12 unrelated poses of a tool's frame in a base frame.
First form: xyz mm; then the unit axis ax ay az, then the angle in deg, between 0 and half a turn.
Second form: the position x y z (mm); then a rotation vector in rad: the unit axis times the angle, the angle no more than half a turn. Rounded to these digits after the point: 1 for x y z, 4 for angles.
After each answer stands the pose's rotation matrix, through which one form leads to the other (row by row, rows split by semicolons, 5 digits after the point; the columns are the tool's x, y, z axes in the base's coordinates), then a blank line. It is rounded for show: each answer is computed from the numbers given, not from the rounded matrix.
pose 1, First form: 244.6 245.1 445.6 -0.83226 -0.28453 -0.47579 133.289
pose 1, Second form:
244.6 245.1 445.6 -1.9361 -0.6619 -1.1069
0.48193 0.74551 0.46039; 0.05285 -0.54921 0.83401; 0.87461 -0.37761 -0.30408

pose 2, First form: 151.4 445.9 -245.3 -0.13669 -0.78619 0.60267 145.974
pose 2, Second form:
151.4 445.9 -245.3 -0.3483 -2.0030 1.5354
-0.79461 -0.14071 -0.59058; 0.53377 0.30159 -0.79002; 0.28927 -0.94300 -0.16454

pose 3, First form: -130.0 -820.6 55.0 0.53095 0.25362 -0.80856 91.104
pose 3, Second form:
-130.0 -820.6 55.0 0.8442 0.4033 -1.2857
0.26807 0.94566 -0.18400; -0.67116 0.04630 -0.73987; -0.69115 0.32183 0.64710

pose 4, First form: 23.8 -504.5 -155.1 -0.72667 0.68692 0.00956 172.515
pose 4, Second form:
23.8 -504.5 -155.1 -2.1880 2.0683 0.0288
0.06012 -0.99532 0.07565; -0.99283 -0.05178 0.10774; -0.10332 -0.08158 -0.99130

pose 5, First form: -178.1 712.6 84.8 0.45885 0.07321 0.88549 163.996
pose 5, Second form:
-178.1 712.6 84.8 1.3134 0.2095 2.5345
-0.54831 -0.17825 0.81705; 0.31002 -0.95073 0.00063; 0.77669 0.25365 0.57656

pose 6, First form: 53.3 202.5 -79.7 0.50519 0.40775 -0.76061 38.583
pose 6, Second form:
53.3 202.5 -79.7 0.3402 0.2746 -0.5122
0.83742 0.51932 0.17041; -0.42939 0.81800 -0.38276; -0.33817 0.24736 0.90799

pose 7, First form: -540.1 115.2 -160.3 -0.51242 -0.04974 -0.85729 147.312
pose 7, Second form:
-540.1 115.2 -160.3 -1.3175 -0.1279 -2.2042
-0.35806 0.50993 0.78215; -0.41605 -0.83707 0.35527; 0.83588 -0.19821 0.51188

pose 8, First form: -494.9 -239.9 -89.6 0.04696 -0.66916 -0.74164 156.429
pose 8, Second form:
-494.9 -239.9 -89.6 0.1282 -1.8269 -2.0248
-0.91234 0.23634 -0.33433; -0.35679 -0.05838 0.93236; 0.20084 0.96991 0.13759

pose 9, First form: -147.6 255.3 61.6 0.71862 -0.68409 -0.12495 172.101
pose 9, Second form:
-147.6 255.3 61.6 2.1585 -2.0548 -0.3753
0.03741 -0.96136 -0.27274; -0.99570 -0.05900 0.07138; -0.08472 0.26890 -0.95944

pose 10, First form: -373.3 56.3 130.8 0.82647 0.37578 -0.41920 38.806
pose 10, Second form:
-373.3 56.3 130.8 0.5598 0.2545 -0.2839
0.93004 0.33126 0.15902; -0.19416 0.81044 -0.55271; -0.31197 0.48317 0.81806

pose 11, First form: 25.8 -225.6 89.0 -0.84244 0.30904 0.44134 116.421
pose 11, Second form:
25.8 -225.6 89.0 -1.7118 0.6280 0.8968
0.58054 -0.77144 -0.26048; 0.01905 -0.30696 0.95153; -0.81401 -0.55737 -0.16351

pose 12, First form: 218.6 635.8 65.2 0.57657 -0.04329 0.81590 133.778
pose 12, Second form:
218.6 635.8 65.2 1.3462 -0.1011 1.9050
-0.12943 -0.63133 0.76464; 0.54687 -0.68870 -0.47606; 0.82715 0.35654 0.43440

